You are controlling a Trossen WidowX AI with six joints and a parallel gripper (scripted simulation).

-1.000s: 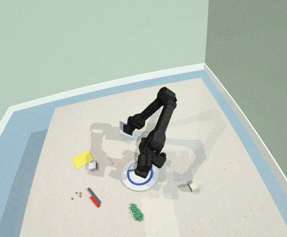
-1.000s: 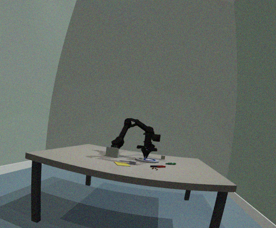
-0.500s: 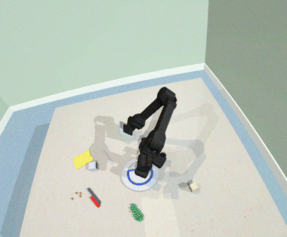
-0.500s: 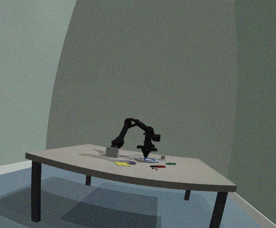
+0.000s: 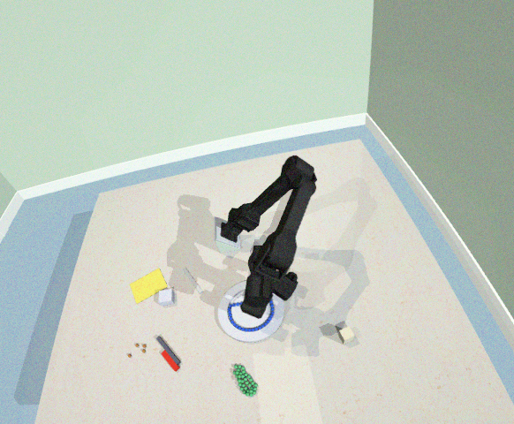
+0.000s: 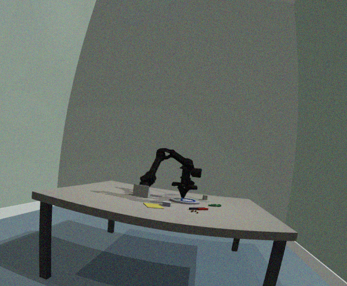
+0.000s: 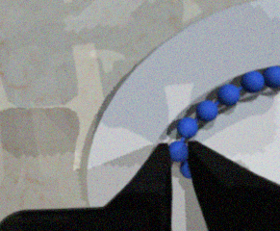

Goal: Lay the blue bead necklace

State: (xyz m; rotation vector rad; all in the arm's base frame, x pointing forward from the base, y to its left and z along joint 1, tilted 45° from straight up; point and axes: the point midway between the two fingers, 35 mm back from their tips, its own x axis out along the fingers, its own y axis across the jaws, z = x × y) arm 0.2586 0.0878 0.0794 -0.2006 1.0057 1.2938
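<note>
Right now the round bead board is 6 cm to the right of my gripper tip, 2 cm ahead of it and 1 cm below it. Round my gripper tip: white cube (33 cm to the right, 4 cm behind, 1 cm below); then cream cube (20 cm to the left, 14 cm ahead); then stick (25 cm to the right, 11 cm behind, 2 cm below).
</note>
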